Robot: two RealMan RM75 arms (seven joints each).
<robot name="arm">
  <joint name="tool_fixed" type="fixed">
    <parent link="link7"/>
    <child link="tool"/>
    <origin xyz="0 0 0" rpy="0 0 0"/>
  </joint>
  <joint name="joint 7" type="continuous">
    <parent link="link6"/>
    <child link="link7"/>
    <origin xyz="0 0 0.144" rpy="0 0 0"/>
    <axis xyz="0 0 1"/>
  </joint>
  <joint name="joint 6" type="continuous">
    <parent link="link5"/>
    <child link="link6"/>
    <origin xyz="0 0 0" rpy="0 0 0"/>
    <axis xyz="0 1 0"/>
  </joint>
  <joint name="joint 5" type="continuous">
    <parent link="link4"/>
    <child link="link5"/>
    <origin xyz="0 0 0.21" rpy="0 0 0"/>
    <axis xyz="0 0 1"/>
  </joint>
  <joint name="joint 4" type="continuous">
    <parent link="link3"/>
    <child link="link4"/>
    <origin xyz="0 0 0" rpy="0 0 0"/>
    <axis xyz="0 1 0"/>
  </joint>
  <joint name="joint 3" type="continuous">
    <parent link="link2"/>
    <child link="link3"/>
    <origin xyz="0 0 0.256" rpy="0 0 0"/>
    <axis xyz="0 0 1"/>
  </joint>
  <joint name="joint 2" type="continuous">
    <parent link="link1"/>
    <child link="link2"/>
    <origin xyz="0 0 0" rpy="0 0 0"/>
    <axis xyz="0 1 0"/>
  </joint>
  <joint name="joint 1" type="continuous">
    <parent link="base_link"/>
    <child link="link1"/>
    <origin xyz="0 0 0.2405" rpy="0 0 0"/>
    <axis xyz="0 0 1"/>
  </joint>
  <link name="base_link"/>
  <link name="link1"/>
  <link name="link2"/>
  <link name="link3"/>
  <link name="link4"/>
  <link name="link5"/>
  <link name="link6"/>
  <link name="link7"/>
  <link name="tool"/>
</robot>
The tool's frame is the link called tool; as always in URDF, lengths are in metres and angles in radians. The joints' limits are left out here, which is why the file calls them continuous.
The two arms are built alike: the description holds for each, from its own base.
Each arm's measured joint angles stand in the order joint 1, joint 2, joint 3, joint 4, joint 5, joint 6, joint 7.
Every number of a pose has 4 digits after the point. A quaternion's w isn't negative.
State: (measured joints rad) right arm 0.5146 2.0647 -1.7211 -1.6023 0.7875 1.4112 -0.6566; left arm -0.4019 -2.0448 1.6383 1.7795 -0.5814 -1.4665 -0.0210
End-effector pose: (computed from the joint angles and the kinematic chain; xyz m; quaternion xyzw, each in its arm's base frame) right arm 0.1044 0.3097 -0.0437 -0.9817 0.1289 -0.0856 0.1112; left arm -0.1339 0.3167 0.0070 -0.8570 -0.4438 0.0532 0.2566
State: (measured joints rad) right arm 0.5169 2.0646 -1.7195 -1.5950 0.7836 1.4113 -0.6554; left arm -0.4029 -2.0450 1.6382 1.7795 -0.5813 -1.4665 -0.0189
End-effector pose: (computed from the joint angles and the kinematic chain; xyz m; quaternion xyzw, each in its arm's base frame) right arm 0.1058 0.3107 -0.0440 -0.9810 0.1313 -0.0883 0.1119; left arm -0.1336 0.3168 0.0069 -0.8576 -0.4425 0.0533 0.2566
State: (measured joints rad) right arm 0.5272 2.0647 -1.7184 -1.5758 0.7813 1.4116 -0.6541; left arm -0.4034 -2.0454 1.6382 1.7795 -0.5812 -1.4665 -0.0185
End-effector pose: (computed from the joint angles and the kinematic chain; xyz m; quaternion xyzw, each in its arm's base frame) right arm 0.1074 0.3125 -0.0456 -0.9804 0.1346 -0.0931 0.1100; left arm -0.1333 0.3168 0.0068 -0.8579 -0.4421 0.0531 0.2565
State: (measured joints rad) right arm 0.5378 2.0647 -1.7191 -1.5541 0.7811 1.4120 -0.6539; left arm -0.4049 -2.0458 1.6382 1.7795 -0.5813 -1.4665 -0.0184
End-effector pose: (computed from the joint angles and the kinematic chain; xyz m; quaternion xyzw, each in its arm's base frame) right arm 0.1092 0.3140 -0.0478 -0.9798 0.1378 -0.0983 0.1063; left arm -0.1328 0.3170 0.0067 -0.8582 -0.4415 0.0528 0.2563
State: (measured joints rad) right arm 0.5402 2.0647 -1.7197 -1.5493 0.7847 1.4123 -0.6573; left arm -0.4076 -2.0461 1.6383 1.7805 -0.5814 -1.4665 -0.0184
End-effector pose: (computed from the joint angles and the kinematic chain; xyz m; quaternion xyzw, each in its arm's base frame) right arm 0.1092 0.3139 -0.0485 -0.9802 0.1370 -0.0985 0.1039; left arm -0.1316 0.3173 0.0067 -0.8590 -0.4400 0.0521 0.2564
